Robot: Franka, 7 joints.
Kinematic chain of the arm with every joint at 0, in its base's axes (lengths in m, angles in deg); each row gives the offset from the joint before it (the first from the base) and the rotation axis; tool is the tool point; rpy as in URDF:
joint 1: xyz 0 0 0.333 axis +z
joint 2: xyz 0 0 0 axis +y
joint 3: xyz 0 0 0.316 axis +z
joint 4: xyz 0.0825 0 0 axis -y
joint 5: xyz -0.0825 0 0.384 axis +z
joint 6: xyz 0 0 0 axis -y
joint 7: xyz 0.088 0 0 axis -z
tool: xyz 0 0 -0.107 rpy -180 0 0
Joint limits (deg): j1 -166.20..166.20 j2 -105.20..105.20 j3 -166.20..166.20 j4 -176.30..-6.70 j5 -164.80..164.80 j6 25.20..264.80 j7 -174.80..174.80
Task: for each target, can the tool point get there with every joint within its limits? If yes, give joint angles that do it. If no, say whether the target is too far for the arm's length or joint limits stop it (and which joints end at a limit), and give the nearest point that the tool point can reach.
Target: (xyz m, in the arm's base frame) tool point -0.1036 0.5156 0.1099
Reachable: yes | joints -120.81 -52.67 -133.94 -106.88 -32.05 94.50 20.26
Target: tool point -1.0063 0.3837 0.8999
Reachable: no: too far | nearest point -0.7093 0.2705 0.7326 | short by 0.359 m
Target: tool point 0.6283 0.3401 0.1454
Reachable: yes | joints -112.57 -84.01 131.59 -74.34 -96.76 83.39 119.56
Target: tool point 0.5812 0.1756 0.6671
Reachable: yes | joints 70.46 3.26 -57.06 -89.81 23.11 119.30 80.55
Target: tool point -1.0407 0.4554 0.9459
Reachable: no: too far | nearest point -0.6917 0.3027 0.7404 | short by 0.433 m
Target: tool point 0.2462 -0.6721 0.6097
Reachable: yes | joints -123.51 50.18 84.38 -80.38 7.61 148.54 -3.63
